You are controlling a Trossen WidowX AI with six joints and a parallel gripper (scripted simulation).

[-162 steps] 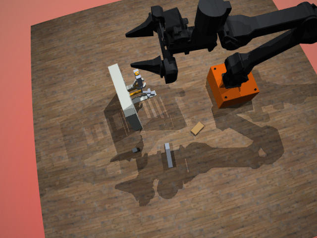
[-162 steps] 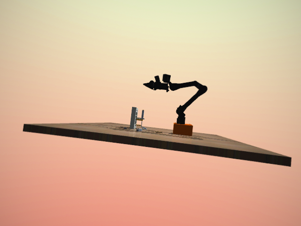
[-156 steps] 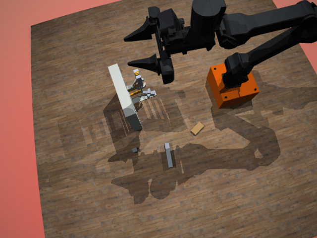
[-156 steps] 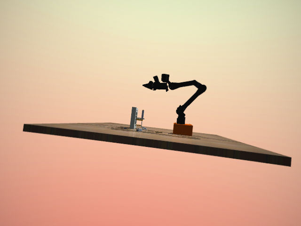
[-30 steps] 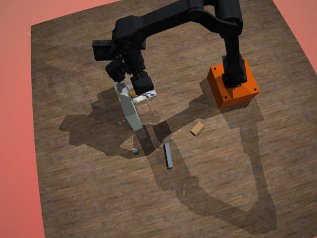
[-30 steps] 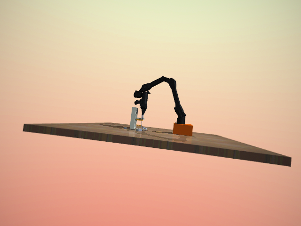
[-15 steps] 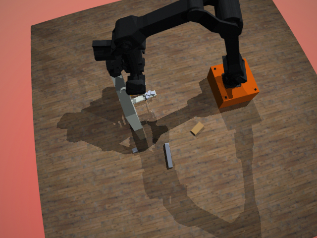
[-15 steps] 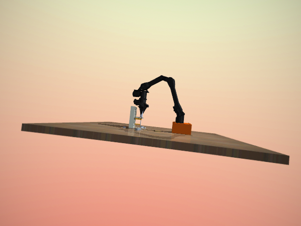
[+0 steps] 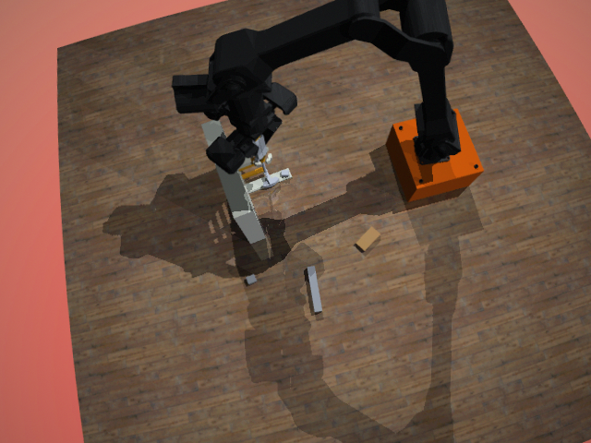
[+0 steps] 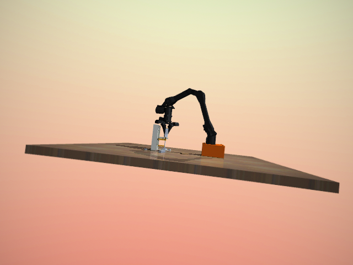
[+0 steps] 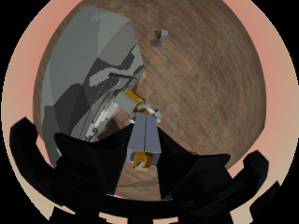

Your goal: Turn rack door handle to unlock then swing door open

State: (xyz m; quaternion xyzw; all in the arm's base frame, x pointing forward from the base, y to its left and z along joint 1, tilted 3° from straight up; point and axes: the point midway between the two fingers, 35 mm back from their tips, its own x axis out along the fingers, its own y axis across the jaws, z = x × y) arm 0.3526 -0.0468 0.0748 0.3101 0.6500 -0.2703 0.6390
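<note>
The grey handle lies 2 cm below my gripper tip. From my gripper tip the other things lie so: tan block: 19 cm behind, 19 cm to the left, 12 cm below; then long grey bar: 6 cm behind, 28 cm to the left, 12 cm below.
</note>
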